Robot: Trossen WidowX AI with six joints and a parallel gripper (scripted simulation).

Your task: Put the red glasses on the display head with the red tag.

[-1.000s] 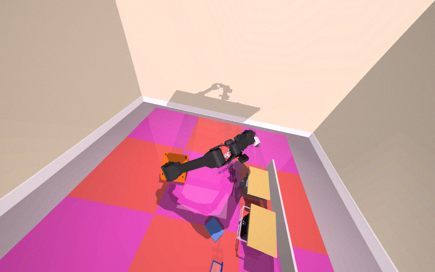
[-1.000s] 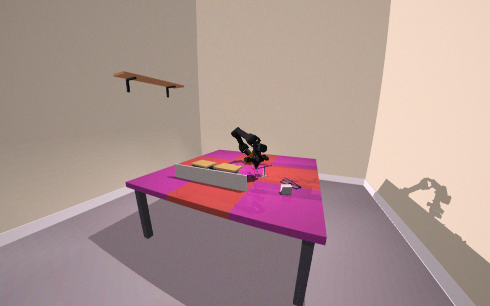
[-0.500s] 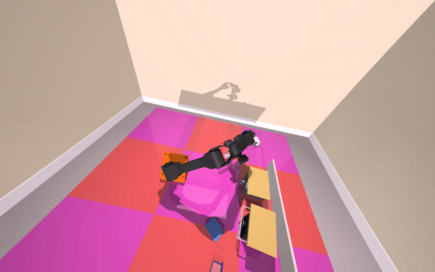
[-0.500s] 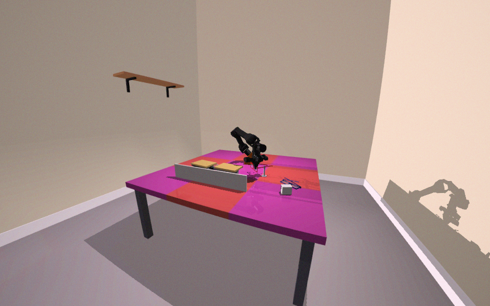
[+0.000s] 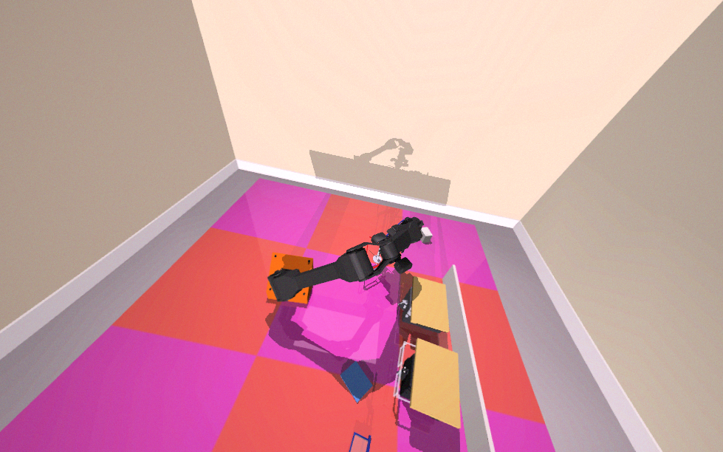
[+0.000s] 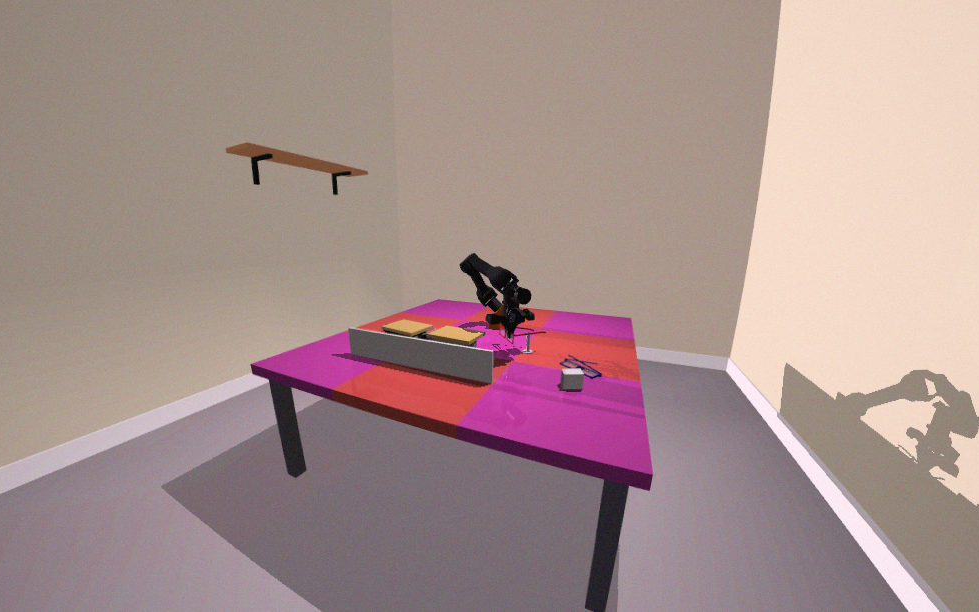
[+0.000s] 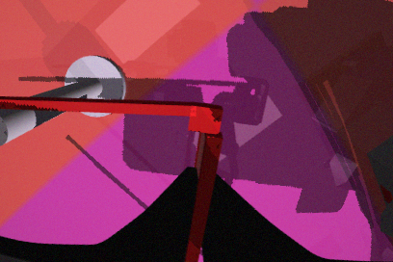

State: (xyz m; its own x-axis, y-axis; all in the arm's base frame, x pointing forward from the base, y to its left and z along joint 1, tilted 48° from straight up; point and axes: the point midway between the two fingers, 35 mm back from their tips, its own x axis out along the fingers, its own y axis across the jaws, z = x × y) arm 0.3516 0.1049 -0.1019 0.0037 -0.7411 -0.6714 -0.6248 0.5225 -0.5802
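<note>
Now: gripper tip 3 cm past the stand, 7 cm to the right of it and 4 cm above it. Also, from my gripper tip: white wall (25 cm ahead, 28 cm to the right, 1 cm below); blue card (8 cm behind, 39 cm to the right, 6 cm below); white block (21 cm ahead, 25 cm to the left, 4 cm below).
</note>
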